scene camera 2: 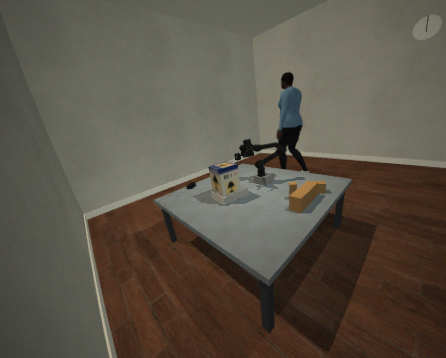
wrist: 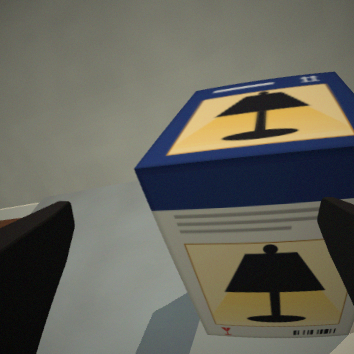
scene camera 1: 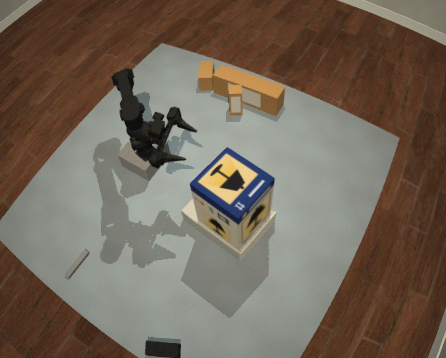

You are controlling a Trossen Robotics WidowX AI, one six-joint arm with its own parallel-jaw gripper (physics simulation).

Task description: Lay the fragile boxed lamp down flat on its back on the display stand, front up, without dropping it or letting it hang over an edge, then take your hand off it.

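Where they show: gripper, fingertip midpoint: (scene camera 2: 239, 158) (wrist: 200, 213) (scene camera 1: 191, 145); arm's base, link origin: (scene camera 2: 261, 175) (scene camera 1: 146, 151).
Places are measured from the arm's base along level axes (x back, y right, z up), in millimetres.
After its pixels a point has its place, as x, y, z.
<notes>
The lamp box (scene camera 1: 231, 182) @[-422, -5, 212] (scene camera 2: 224, 181) @[-473, -94, 110] (wrist: 250, 190) @[-332, -16, 188] has a blue lid with a lamp picture on top and pale sides with upright lamp pictures. It stands upright on the cream display stand (scene camera 1: 189, 210) @[-288, 66, -16] (scene camera 2: 228, 199) @[-469, -110, -42] (wrist: 346, 347) @[-317, 71, -15], its longer side vertical. Its base shows inside the stand's near edges in scene camera 1; the far edges are hidden behind the box. My gripper (scene camera 1: 190, 145) @[-256, -18, 233] (scene camera 2: 238, 156) @[-256, -18, 233] (wrist: 200, 213) @[-256, -18, 233] is wide open and empty, to the left of the box in scene camera 1 and apart from it. In the wrist view the right finger overlaps the box's side in the picture.
A long orange block (scene camera 1: 270, 95) @[-199, -495, 32] (scene camera 2: 298, 198) @[-216, -558, 27], a small orange block (scene camera 1: 205, 76) @[104, -437, 3] and an orange block with a pale panel (scene camera 1: 235, 101) @[-99, -396, 7] stand near one table edge. A grey bar (scene camera 1: 77, 264) @[-105, 491, -66] and a dark object (scene camera 1: 163, 348) @[-553, 483, -43] (scene camera 2: 191, 185) @[-557, 462, -49] lie on the table (scene camera 1: 325, 165) @[-528, -426, -77]. A person (scene camera 2: 290, 110) is beyond the table.
</notes>
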